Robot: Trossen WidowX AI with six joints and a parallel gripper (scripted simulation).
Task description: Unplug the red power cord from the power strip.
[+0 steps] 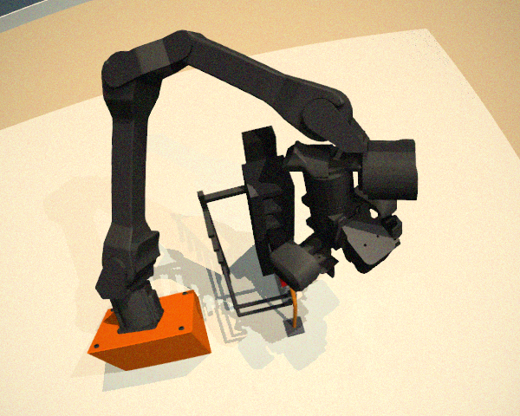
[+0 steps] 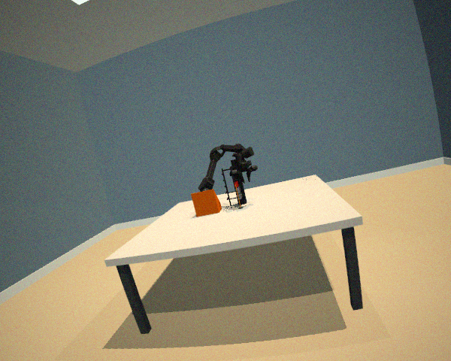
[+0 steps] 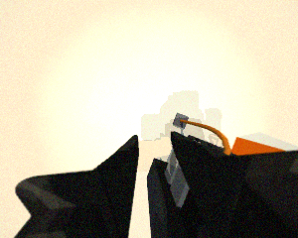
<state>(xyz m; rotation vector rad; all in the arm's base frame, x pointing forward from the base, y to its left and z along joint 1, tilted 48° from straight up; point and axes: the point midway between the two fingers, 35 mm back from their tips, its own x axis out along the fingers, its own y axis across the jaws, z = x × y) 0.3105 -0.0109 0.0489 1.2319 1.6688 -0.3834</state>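
Right now my gripper tip is 80 mm past the red plug, 40 mm to the right of it and 10 mm below it. Round my gripper tip: grey block: 150 mm below, 70 mm behind, 40 mm to the right.
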